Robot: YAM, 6 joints.
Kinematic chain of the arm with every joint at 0, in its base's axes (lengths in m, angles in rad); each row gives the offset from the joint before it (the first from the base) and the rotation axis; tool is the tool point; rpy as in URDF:
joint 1: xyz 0 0 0.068 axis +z
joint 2: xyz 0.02 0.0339 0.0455 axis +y
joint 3: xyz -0.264 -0.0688 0 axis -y
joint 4: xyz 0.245 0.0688 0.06 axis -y
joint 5: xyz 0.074 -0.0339 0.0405 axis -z
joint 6: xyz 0.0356 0 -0.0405 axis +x
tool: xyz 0 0 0 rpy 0 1.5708 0
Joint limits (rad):
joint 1: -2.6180..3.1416
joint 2: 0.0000..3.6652
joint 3: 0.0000..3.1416
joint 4: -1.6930..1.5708
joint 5: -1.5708..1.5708
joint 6: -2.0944..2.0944
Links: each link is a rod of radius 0.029 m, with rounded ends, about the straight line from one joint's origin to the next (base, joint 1, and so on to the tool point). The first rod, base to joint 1, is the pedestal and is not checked.
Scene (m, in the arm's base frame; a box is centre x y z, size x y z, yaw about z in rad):
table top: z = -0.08
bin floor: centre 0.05 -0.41 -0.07 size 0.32 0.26 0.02 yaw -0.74
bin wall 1: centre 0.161 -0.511 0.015 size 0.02 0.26 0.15 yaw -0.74
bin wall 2: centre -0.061 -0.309 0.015 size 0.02 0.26 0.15 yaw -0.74
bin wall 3: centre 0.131 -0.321 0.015 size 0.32 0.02 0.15 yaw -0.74
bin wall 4: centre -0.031 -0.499 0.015 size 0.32 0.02 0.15 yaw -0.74
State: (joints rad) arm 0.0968 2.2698 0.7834 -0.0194 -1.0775 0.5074
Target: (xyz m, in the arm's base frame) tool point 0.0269 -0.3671 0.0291
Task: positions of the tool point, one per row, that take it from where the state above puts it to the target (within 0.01 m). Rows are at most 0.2 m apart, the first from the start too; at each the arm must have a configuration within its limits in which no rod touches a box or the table.
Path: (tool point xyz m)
1: 0.3496 -0.0312 0.0489
2: 0.3744 -0.1483 0.1364
3: 0.3369 -0.2608 0.2406
4: 0.2478 -0.3354 0.3519
5: 0.1346 -0.3494 0.4597
6: 0.1110 -0.4181 0.3106
7: 0.0692 -0.4231 0.1586
8: 0.0269 -0.3671 0.0291

